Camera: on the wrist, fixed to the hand. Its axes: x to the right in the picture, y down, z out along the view.
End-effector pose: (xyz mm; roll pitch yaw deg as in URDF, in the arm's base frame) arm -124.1 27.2 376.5 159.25 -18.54 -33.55
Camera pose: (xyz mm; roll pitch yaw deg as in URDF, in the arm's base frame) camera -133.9 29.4 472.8 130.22 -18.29 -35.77
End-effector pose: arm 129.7 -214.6 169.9 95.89 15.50 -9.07
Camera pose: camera 175.4 -138.2 208.0 65.86 13.72 -10.26
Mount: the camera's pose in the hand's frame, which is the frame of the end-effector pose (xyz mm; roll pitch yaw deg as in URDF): 21.7 36.8 -86.9 -29.75 -0.97 1.89
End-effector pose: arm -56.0 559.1 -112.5 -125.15 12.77 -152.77
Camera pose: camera -120.9 629.4 -97.8 -154.96 14.87 -153.07
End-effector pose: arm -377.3 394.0 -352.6 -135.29 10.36 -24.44
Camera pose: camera -388.1 303.0 -321.2 -165.16 12.38 -25.12
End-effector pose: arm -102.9 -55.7 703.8 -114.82 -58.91 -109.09
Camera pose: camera -194.8 -33.0 724.0 -144.69 -56.79 -108.93
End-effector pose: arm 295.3 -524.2 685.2 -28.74 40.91 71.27
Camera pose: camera 289.8 -570.0 600.0 -56.63 40.93 74.08
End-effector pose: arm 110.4 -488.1 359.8 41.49 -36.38 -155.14
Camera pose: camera 108.4 -582.8 339.9 11.16 -38.35 -154.15
